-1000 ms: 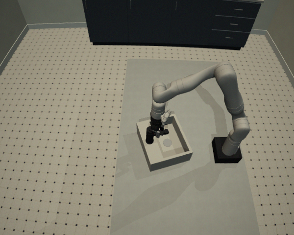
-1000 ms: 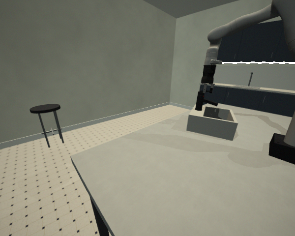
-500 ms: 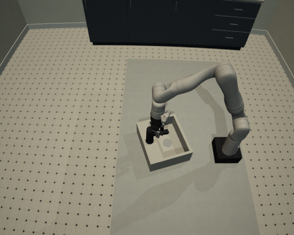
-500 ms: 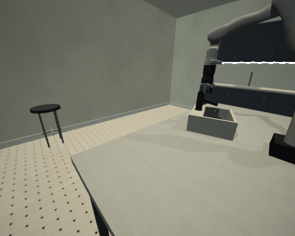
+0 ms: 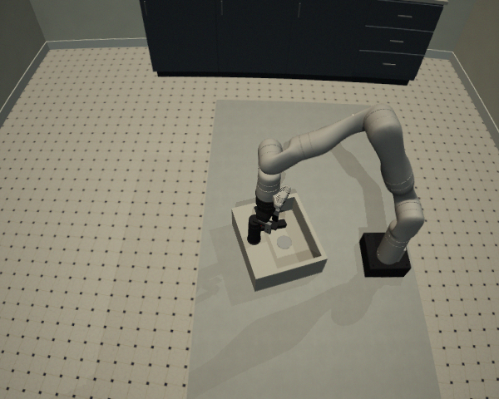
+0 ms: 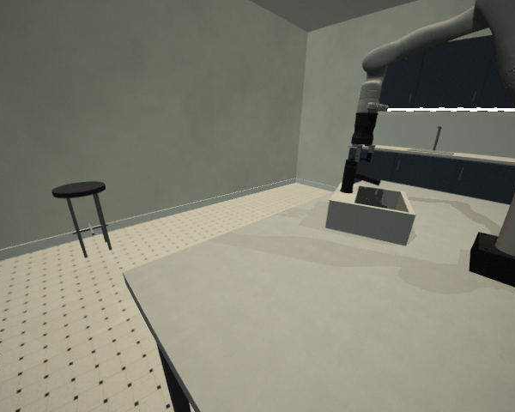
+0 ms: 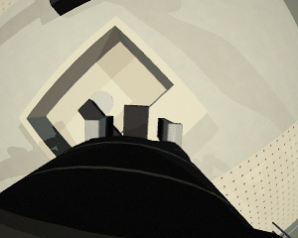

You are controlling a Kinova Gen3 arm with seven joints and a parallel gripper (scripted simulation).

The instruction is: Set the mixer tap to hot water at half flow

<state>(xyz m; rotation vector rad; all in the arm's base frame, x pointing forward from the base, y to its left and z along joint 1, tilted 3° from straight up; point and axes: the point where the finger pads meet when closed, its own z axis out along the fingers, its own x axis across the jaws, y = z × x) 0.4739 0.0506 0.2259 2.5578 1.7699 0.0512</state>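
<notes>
Right now my hand is 20 mm short of the lever, 10 mm to the left of it and 10 mm above it. The rest, counted from my hand: sink basin 50 mm behind, 70 mm to the right, 250 mm below.
</notes>
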